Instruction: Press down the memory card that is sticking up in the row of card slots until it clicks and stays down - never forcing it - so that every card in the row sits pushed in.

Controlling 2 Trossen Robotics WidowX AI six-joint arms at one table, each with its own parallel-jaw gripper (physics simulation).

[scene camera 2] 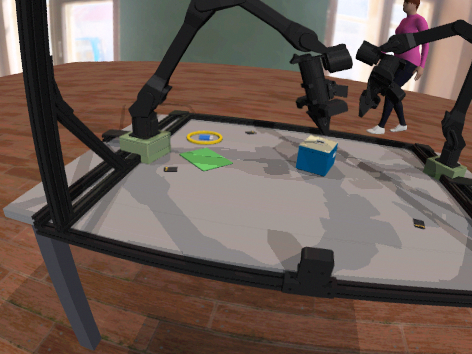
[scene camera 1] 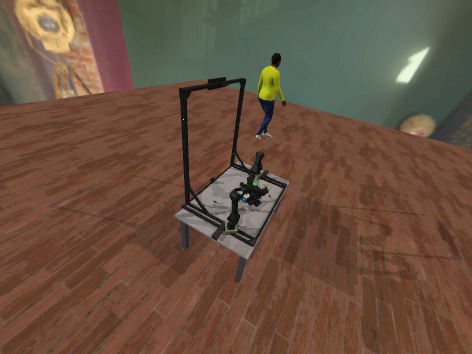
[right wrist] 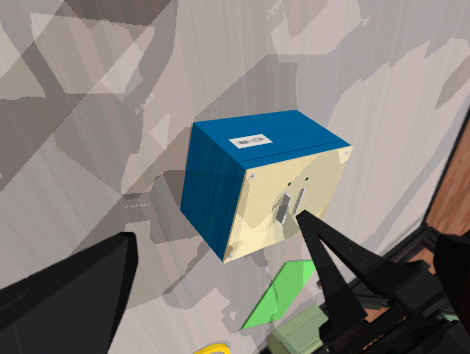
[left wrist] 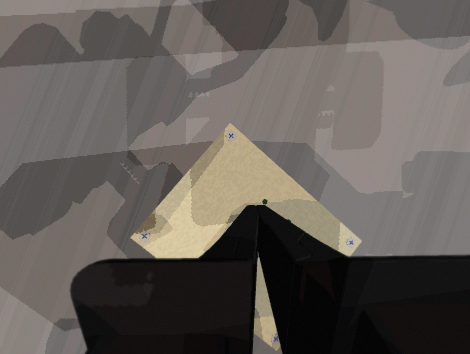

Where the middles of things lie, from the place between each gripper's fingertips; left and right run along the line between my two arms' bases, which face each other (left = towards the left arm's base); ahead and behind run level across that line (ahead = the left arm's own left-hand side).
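Scene:
The green sheet (right wrist: 292, 276) lies 90 mm below my left hand, and it is also 310 mm to the left of that hand and 10 mm behind it.
My right gripper, for its part, is 15 cm above the green sheet. Measured from the sheet, that gripper is 43 cm to the right and 6 cm past it.

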